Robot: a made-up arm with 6 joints.
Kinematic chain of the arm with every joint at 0, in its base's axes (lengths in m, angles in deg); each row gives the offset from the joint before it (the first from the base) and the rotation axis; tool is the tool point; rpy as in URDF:
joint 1: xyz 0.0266 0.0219 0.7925 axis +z
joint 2: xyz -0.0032 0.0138 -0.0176 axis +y
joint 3: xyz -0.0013 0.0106 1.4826 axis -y
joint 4: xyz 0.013 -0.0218 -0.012 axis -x
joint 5: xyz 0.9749 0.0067 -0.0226 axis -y
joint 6: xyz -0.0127 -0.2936 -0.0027 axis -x
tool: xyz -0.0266 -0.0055 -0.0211 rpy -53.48 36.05 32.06
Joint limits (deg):
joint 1: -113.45..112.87
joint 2: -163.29..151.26
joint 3: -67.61..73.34
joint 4: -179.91..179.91
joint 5: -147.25..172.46
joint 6: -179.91..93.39
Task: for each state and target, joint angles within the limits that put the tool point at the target. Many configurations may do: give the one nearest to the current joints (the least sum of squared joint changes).
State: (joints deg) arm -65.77 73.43 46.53 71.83 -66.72 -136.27
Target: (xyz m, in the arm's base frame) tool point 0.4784 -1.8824 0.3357
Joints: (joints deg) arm -74.06 73.78 2.03 66.59 -65.28 -135.02
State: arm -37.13 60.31 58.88 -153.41 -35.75 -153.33
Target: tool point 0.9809 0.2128 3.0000
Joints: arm -4.77 14.65 73.34 -170.45 -42.72 -155.53
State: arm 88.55 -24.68 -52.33 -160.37 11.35 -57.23
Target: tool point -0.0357 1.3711 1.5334
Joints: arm 80.70 23.31 -15.62 -170.90 14.01 -56.49
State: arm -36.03 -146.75 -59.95 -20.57 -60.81 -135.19
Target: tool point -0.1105 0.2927 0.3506
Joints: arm -86.01 -162.58 -67.61 -66.34 -56.84 -132.14
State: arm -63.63 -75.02 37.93 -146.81 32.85 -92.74
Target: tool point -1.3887 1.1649 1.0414
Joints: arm -31.50 -113.63 12.42 -139.14 30.69 -93.84
